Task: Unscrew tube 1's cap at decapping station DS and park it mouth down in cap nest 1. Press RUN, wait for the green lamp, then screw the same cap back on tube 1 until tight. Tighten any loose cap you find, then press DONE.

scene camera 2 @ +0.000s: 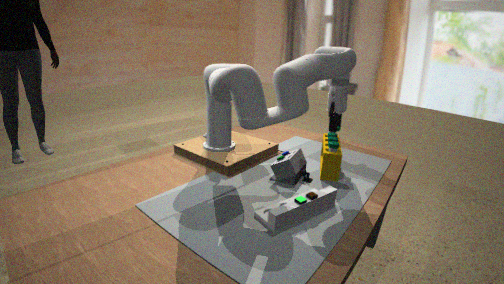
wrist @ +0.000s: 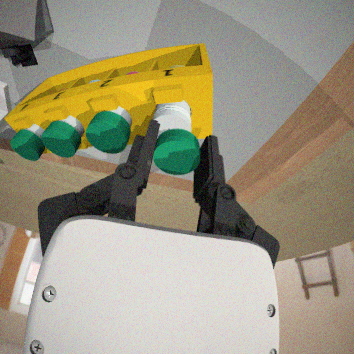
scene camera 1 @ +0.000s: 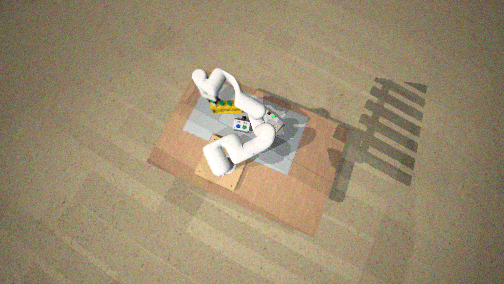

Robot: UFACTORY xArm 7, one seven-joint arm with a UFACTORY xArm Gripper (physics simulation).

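Pixels of known places: gripper, fingertip midpoint: [scene camera 2: 334, 130] [wrist: 178, 141] [scene camera 1: 213, 101]; arm's base at its link origin: [scene camera 2: 219, 146].
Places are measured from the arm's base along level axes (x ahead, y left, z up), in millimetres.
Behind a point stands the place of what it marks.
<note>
My gripper [scene camera 1: 213, 100] @[y 279, x 340, z 86 mm] [scene camera 2: 334, 128] @[y 279, x 340, z 86 mm] [wrist: 178, 141] @[y 279, x 340, z 86 mm] is shut on the green cap [wrist: 177, 151] @[y 278, x 336, z 101 mm] of the tube at slot 1, at the end of the yellow rack [scene camera 1: 226, 110] @[y 207, x 358, z -28 mm] [scene camera 2: 330, 167] @[y 103, x 422, z 15 mm] [wrist: 200, 95] @[y 284, x 311, z 62 mm]. The tube's white upper part [wrist: 173, 116] @[y 268, x 321, z 86 mm] shows between that cap and the rack. Several other green-capped tubes stand in a row in the rack. A grey sloped box [scene camera 1: 241, 122] @[y 45, x 306, z 44 mm] [scene camera 2: 291, 168] @[y -8, x 343, z 22 mm] carries a blue and a green button; a black bracket is at its side. A pale block [scene camera 1: 273, 121] @[y -154, x 442, z -22 mm] [scene camera 2: 306, 212] @[y -127, x 478, z -18 mm] has a bright green lamp [scene camera 1: 273, 116] @[y -138, x 461, z 20 mm] [scene camera 2: 300, 200] @[y -144, x 465, z 20 mm] beside a dark one. Station labels are unreadable.
The rack and both boxes stand on a grey mat [scene camera 1: 200, 125] @[y 326, x 164, z -33 mm] [scene camera 2: 165, 205] @[y -353, x 186, z -33 mm] on the wooden table [scene camera 1: 300, 200] @[y -577, x 10, z -36 mm] [scene camera 2: 30, 250] @[y -696, x 152, z -36 mm]. The arm's base is on a wooden board [scene camera 1: 233, 184] @[y -103, x -99, z 0 mm] [scene camera 2: 250, 156] @[y 15, x 153, z -2 mm]. The arm reaches above the mat. A person [scene camera 2: 22, 65] stands beyond the table.
</note>
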